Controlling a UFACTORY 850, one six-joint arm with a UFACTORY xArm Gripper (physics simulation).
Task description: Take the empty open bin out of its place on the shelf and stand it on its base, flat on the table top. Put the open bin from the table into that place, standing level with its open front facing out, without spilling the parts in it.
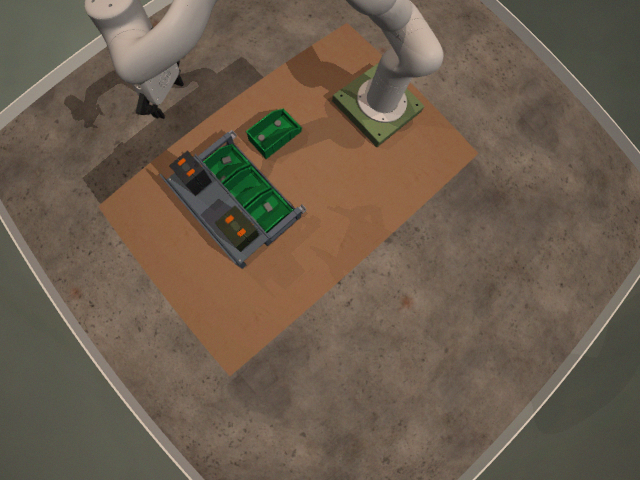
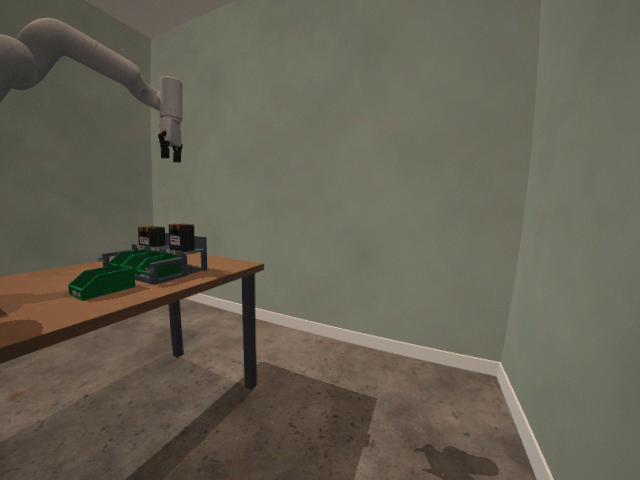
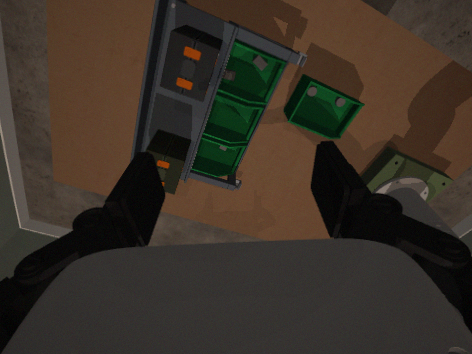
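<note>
The grey shelf [image 1: 211,195] [image 2: 200,242] [image 3: 170,117] stands on the table with three green open bins side by side in its lower tier. The middle bin [image 1: 244,184] [image 3: 231,119] looks empty. The bins on either side [image 1: 267,207] [image 1: 225,158] hold grey parts. Another green bin [image 1: 273,133] [image 2: 105,283] [image 3: 325,114] stands upright on the table top in front of the shelf, apart from it, with two round grey parts inside. My gripper [image 1: 171,99] [image 2: 171,156] [image 3: 235,169] is open and empty, high above the table and clear of shelf and bins.
Two dark boxes with orange marks [image 1: 191,173] [image 1: 236,227] stand on the shelf's upper tier, with a gap between them. The arm's green base plate [image 1: 378,135] [image 3: 382,165] is bolted to the brown table [image 1: 361,206] [image 2: 227,263], beyond the loose bin from the shelf.
</note>
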